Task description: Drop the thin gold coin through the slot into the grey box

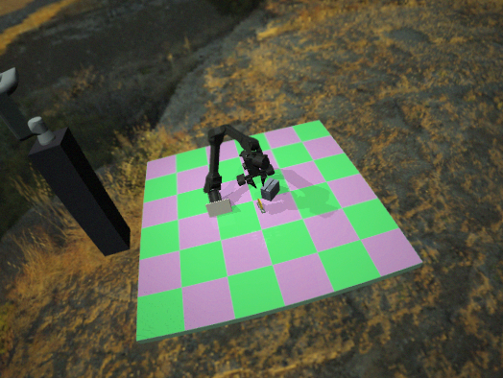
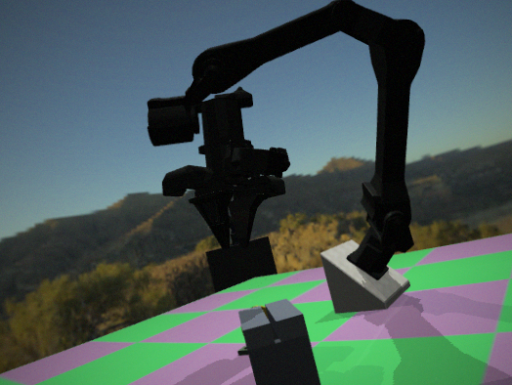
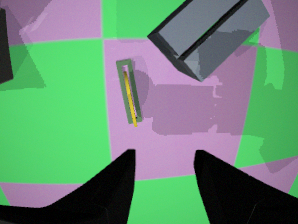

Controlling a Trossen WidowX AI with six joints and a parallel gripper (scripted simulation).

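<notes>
My gripper tip is 120 mm above the gold coin and 10 mm past it.
</notes>
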